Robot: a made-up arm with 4 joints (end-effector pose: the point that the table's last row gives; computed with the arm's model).
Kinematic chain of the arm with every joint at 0, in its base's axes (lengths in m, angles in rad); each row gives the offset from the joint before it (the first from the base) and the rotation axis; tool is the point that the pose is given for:
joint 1: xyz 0 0 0.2 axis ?
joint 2: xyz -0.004 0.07 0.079 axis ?
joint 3: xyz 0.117 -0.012 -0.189 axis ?
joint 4: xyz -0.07 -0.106 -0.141 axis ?
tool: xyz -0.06 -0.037 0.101
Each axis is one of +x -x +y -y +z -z.
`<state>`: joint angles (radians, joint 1 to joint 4).
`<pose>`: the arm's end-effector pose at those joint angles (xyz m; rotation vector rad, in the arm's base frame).
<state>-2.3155 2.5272 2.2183 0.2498</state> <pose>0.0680 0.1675 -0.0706 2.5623 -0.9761 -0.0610</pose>
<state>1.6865 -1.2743 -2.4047 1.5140</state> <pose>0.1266 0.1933 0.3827 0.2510 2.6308 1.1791</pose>
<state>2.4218 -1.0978 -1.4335 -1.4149</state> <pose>-0.0242 0.3159 0.3798 -2.6203 0.9322 -1.1516</pose>
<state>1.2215 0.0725 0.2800 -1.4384</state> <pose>0.1021 -0.0074 0.1541 0.6321 -0.8131 -1.3732</pose>
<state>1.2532 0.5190 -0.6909 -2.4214</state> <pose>0.1397 -0.0986 0.2599 1.9237 -1.4917 -1.5583</pose>
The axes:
joint 1: -y
joint 2: -x
joint 3: +y
joint 4: +z

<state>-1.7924 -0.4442 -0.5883 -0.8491</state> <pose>-0.2313 0.1103 0.2307 -0.3479 1.2209 -1.1765</pose>
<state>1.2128 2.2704 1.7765 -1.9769</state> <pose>-0.1386 0.0229 0.3482 0.3243 -0.0166 1.9932</pose>
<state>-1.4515 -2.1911 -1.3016 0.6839</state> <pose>0.1114 0.4128 0.0857 0.3825 -0.0558 -1.4773</pose>
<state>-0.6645 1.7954 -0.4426 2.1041</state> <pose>0.2678 -0.1191 0.3420 0.8218 -1.8635 -2.2595</pose>
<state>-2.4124 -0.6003 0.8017 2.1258</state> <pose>-0.1793 0.0663 0.2815 2.6540 0.8109 -0.3807</pose>
